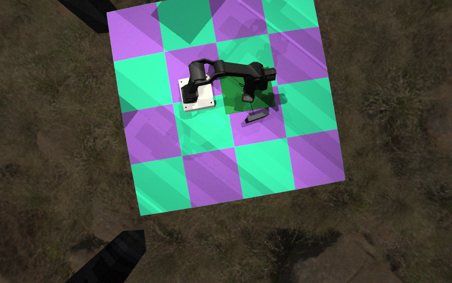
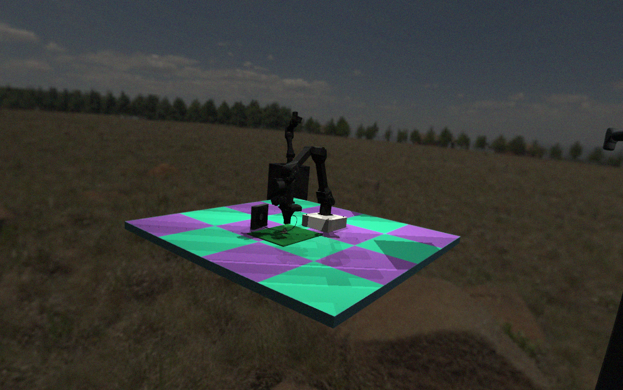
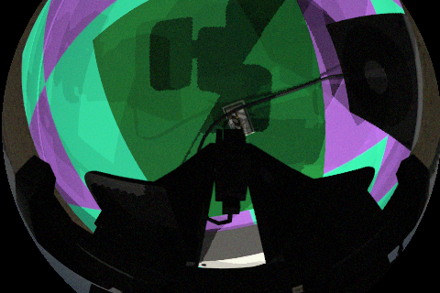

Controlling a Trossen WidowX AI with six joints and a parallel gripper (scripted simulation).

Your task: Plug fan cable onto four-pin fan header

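The four-pin header lies 1 cm to the right of my gripper tip and 6 cm below it. The rest, counted from my gripper tip: green board: 1 cm ahead, 1 cm to the left, 8 cm below; dark plug: 1 cm behind, 1 cm above; black fan: 4 cm ahead, 15 cm to the right, 1 cm below.
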